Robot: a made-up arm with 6 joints.
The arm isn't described. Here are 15 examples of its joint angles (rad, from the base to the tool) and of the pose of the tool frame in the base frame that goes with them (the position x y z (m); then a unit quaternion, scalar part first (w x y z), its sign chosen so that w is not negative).
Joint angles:
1: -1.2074 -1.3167 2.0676 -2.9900 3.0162 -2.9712
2: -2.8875 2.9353 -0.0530 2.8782 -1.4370 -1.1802
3: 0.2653 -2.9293 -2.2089 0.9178 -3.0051 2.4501
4: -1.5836 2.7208 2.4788 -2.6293 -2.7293 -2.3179
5: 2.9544 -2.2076 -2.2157 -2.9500 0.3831 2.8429
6: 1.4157 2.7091 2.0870 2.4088 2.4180 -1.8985
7: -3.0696 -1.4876 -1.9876 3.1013 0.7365 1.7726
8: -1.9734 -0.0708 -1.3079 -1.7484 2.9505 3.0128
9: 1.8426 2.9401 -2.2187 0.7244 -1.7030 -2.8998
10: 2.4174 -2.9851 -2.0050 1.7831 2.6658 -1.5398
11: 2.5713 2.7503 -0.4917 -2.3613 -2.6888 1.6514
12: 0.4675 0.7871 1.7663 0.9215 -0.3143 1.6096
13: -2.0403 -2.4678 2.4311 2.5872 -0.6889 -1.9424
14: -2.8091 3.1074 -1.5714 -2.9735 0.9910 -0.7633
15: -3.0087 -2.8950 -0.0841 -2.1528 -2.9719 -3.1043
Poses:
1: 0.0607 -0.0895 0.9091 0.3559 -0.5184 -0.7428 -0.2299
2: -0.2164 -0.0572 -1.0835 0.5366 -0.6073 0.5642 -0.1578
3: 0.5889 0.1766 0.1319 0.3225 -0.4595 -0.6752 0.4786
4: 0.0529 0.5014 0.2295 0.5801 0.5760 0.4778 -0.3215
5: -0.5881 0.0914 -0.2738 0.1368 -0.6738 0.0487 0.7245
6: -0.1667 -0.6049 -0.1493 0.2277 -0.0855 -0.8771 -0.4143
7: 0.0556 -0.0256 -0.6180 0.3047 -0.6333 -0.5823 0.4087
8: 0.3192 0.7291 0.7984 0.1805 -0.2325 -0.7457 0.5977
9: -0.1237 0.5895 0.5001 0.7749 0.0688 0.5474 -0.3086
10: -0.5632 0.4024 0.0239 0.4817 0.3337 0.6813 -0.4388
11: -0.6647 0.3578 -0.6982 0.8138 0.4772 0.3270 0.0551
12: 0.7671 0.3896 -0.2716 0.1459 0.8063 0.4401 0.3674
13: 0.1068 0.2255 0.8436 0.7273 0.3030 -0.1121 -0.6055
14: -0.8880 -0.3201 -0.0914 0.9430 0.0714 -0.2706 -0.1803
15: 0.2435 -0.0088 -0.9608 0.3915 0.0069 -0.0782 0.9168
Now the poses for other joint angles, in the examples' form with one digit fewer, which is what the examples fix.
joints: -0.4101 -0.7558 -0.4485 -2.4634 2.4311 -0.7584
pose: -0.979 0.410 0.776 0.354 0.867 0.347 0.042
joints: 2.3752 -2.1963 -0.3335 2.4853 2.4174 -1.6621
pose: 0.506 -0.580 -0.716 0.561 0.270 -0.521 -0.584
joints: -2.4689 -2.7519 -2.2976 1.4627 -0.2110 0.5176
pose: -0.588 -0.476 0.150 0.779 0.397 -0.412 -0.257
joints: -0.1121 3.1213 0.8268 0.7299 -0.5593 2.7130
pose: -0.656 0.065 -0.901 0.186 0.959 -0.127 -0.171
